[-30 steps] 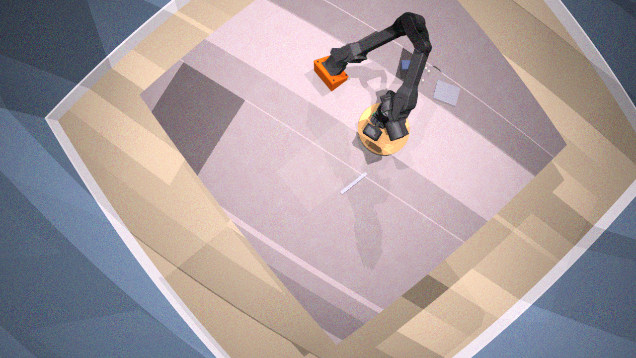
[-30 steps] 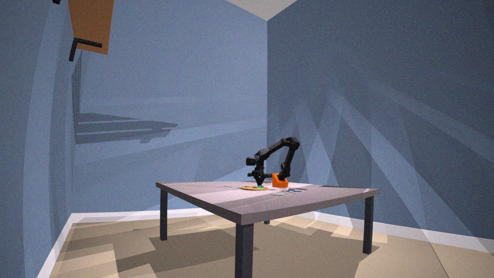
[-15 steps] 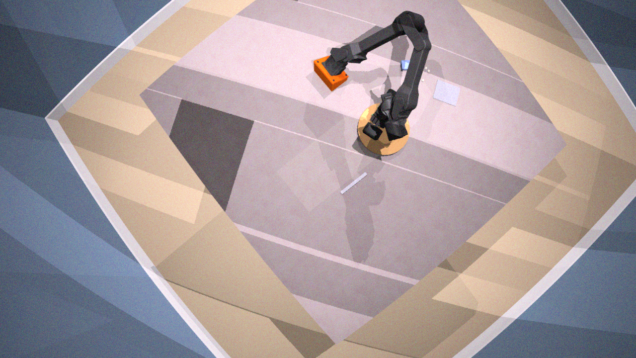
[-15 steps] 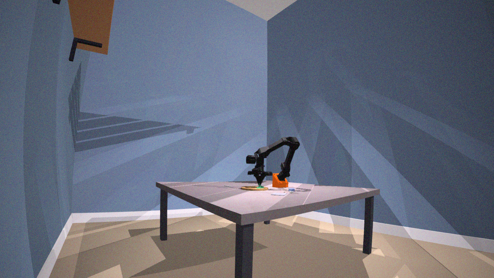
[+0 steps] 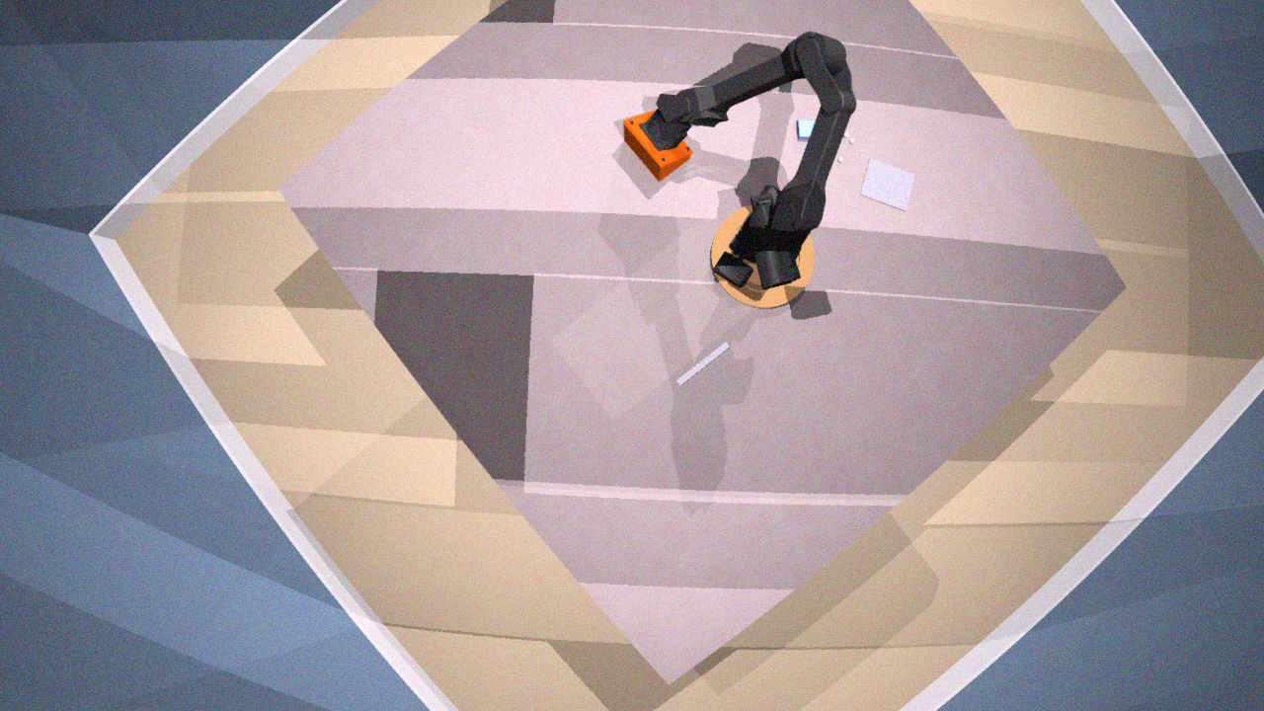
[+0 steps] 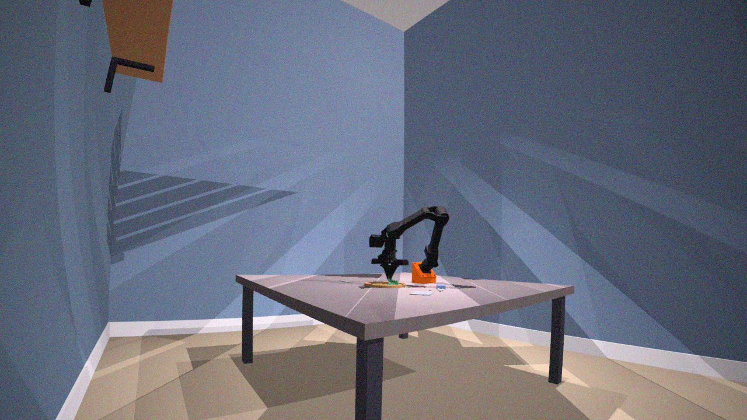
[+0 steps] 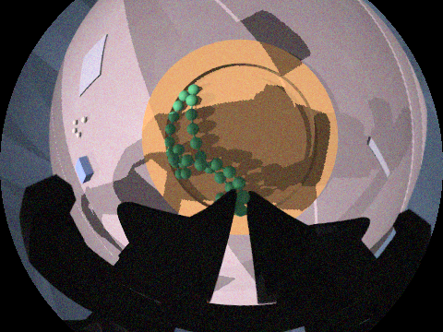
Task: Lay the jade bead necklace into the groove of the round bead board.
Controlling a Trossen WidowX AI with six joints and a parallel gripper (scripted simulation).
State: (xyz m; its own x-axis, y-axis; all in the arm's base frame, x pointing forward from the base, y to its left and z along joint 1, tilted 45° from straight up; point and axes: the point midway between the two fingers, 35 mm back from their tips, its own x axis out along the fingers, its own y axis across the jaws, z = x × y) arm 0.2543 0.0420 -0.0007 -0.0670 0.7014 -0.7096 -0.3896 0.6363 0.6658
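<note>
The round tan bead board is 4 cm ahead of my gripper tip, 2 cm to the left of it and 2 cm below it. Also, from my gripper tip: white strip: 14 cm ahead, 20 cm to the right, 3 cm below; pale square sheet: 6 cm ahead, 32 cm to the left, 3 cm below; blue cube: 12 cm behind, 24 cm to the left, 2 cm below.
</note>
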